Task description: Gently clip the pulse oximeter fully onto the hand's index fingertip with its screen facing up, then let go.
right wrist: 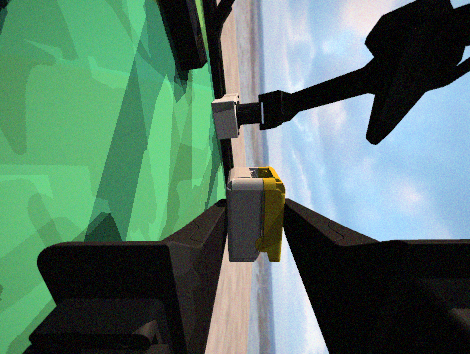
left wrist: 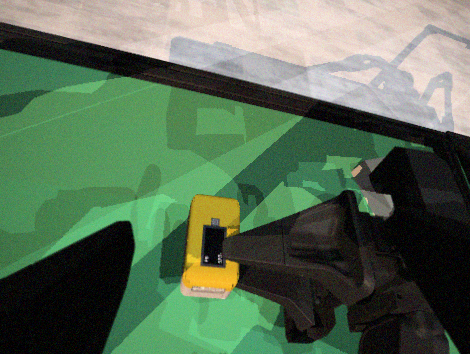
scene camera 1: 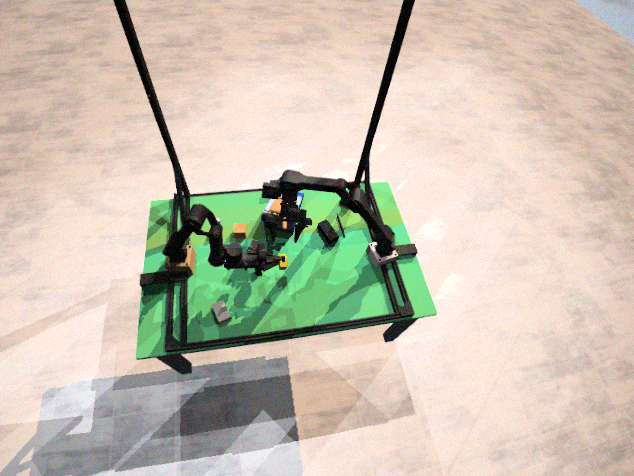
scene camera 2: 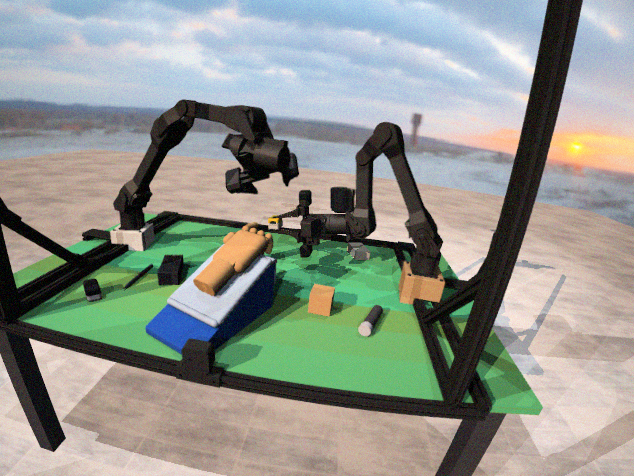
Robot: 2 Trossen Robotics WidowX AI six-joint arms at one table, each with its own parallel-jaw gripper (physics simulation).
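Where they show: left gripper, fingertip midpoint: [right wrist: 441,158] [left wrist: 263,227] [scene camera 1: 284,242] [scene camera 2: 272,188]; right gripper, fingertip midpoint: [right wrist: 254,205] [left wrist: 216,259] [scene camera 1: 281,260] [scene camera 2: 276,223]; left arm's base at its link origin: [right wrist: 238,114] [scene camera 1: 383,249] [scene camera 2: 132,226]; right arm's base at its link origin: [scene camera 1: 178,255] [scene camera 2: 423,271].
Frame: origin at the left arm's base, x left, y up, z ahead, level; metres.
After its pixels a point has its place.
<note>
The pulse oximeter [scene camera 1: 283,263] @(x -0.047, y 0.078, z 0.455 m) [scene camera 2: 275,223] @(x -0.083, y 0.066, z 0.451 m) [left wrist: 196,220] @(x -0.049, y 0.076, z 0.442 m) [right wrist: 244,220] @(x -0.071, y 0.059, z 0.466 m), yellow over light grey, is held above the table; its dark screen faces up in the left wrist view. My right gripper [scene camera 2: 277,224] @(x -0.070, y 0.064, z 0.454 m) [right wrist: 254,205] @(x -0.070, y 0.064, z 0.454 m) is shut on it by its sides. The tan hand [scene camera 2: 240,251] @(x -0.336, y 0.082, z 0.378 m) lies palm-side unclear on a sloped support; its fingers point toward the far side in scene camera 2. The oximeter is apart from the fingertips, beyond and right of them there. My left gripper [scene camera 1: 284,239] @(x -0.087, y 0.166, z 0.436 m) [scene camera 2: 271,185] @(x -0.087, y 0.166, z 0.436 m) is open and empty, higher up. The index fingertip is hard to single out.
The hand's blue wedge [scene camera 2: 250,301] @(x -0.390, y -0.004, z 0.405 m) has a pale pad [scene camera 2: 197,307] @(x -0.429, y 0.000, z 0.306 m). A black box [scene camera 1: 327,231] @(x -0.186, y -0.025, z 0.191 m) [scene camera 2: 170,270] @(x -0.232, y -0.025, z 0.193 m), thin pen [scene camera 1: 340,225] @(x -0.211, y -0.051, z 0.108 m) [scene camera 2: 138,276] @(x -0.224, y -0.052, z 0.105 m) and small dark object [scene camera 2: 92,290] @(x -0.343, y -0.031, z 0.047 m) lie beside it. An orange cube [scene camera 1: 239,229] @(x -0.316, y -0.009, z 0.567 m) [scene camera 2: 321,300] @(x -0.349, y -0.021, z 0.559 m), dark cylinder [scene camera 2: 373,315] @(x -0.386, y -0.033, z 0.672 m) and grey block [scene camera 1: 221,311] @(x 0.020, y -0.029, z 0.735 m) [scene camera 2: 360,252] @(x -0.025, y -0.032, z 0.732 m) also stand around.
</note>
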